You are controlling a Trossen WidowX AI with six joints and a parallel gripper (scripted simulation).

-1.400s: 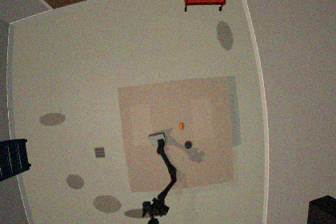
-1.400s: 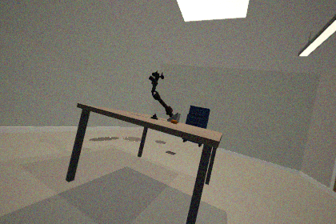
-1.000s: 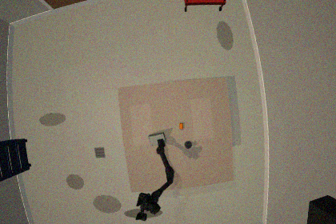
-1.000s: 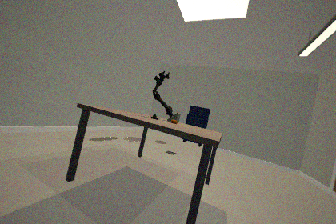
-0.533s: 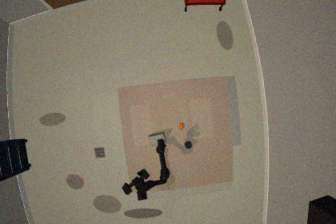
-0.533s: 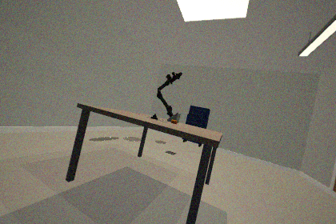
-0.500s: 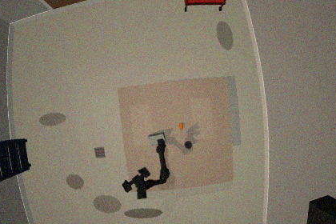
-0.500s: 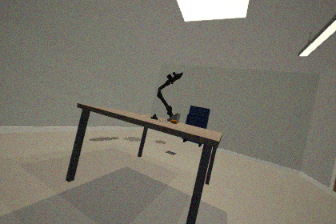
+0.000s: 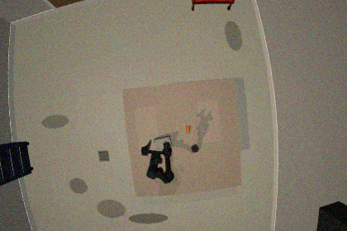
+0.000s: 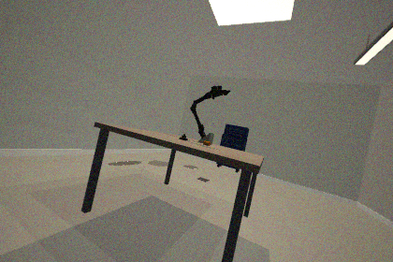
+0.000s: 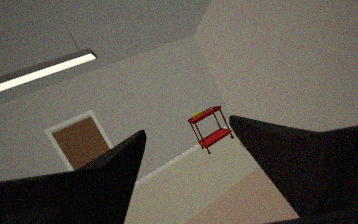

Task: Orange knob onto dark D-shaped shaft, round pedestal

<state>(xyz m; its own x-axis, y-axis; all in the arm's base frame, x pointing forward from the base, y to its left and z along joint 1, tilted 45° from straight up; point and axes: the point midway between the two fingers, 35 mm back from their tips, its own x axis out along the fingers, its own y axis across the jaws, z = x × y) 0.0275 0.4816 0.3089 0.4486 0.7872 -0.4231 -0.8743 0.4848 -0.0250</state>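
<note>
Right now my gripper tip is 24 cm short of the orange knob, 6 cm to the left of it and 61 cm above it. Round my gripper tip: pedestal (26 cm ahead, 29 cm to the right, 60 cm below).
</note>
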